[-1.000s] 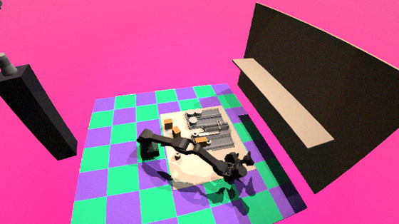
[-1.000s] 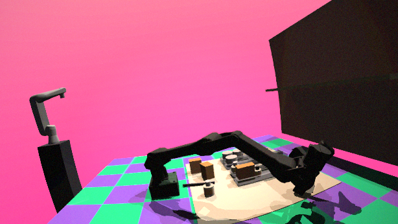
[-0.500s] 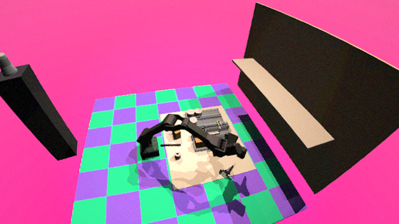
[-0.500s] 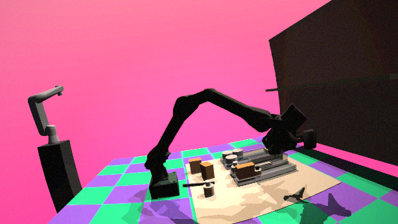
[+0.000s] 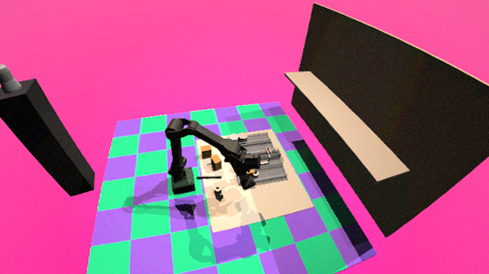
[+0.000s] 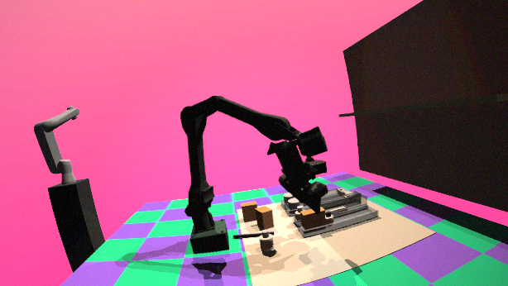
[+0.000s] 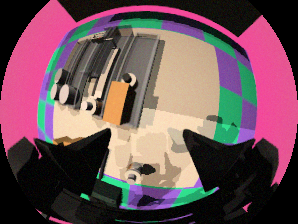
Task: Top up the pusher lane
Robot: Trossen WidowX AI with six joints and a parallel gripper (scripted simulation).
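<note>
My gripper tip is now 8 cm above the brown box, 6 cm to the right of it and 4 cm short of it. The rest, counted from my gripper tip: black rod: 15 cm to the left, 15 cm behind, 11 cm below; shelf wall: 64 cm ahead, 28 cm above, 1 cm to the left.
</note>
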